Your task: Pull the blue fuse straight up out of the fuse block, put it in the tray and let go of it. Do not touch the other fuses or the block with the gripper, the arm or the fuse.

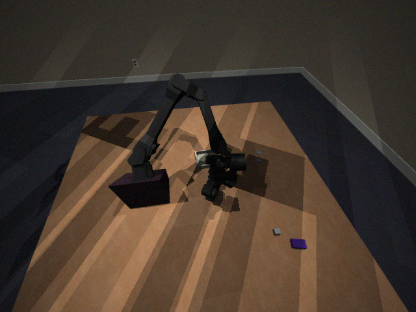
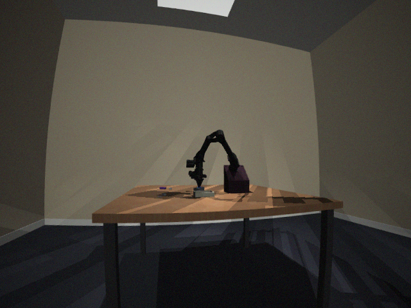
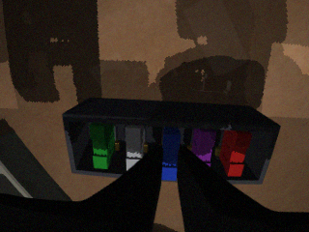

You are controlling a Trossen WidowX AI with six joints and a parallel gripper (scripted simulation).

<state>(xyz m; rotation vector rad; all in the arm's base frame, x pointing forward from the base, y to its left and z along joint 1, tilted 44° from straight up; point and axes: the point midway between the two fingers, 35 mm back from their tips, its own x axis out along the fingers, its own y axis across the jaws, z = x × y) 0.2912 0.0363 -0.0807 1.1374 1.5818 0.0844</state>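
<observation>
The purple fuse lies 2 cm to the right of my gripper tip, 2 cm below it and 1 cm behind it. Also, from my gripper tip: green fuse: 3 cm to the left, 2 cm below, 2 cm ahead; blue fuse: 1 cm below; red fuse: 3 cm to the right, 3 cm behind, 2 cm below.
</observation>
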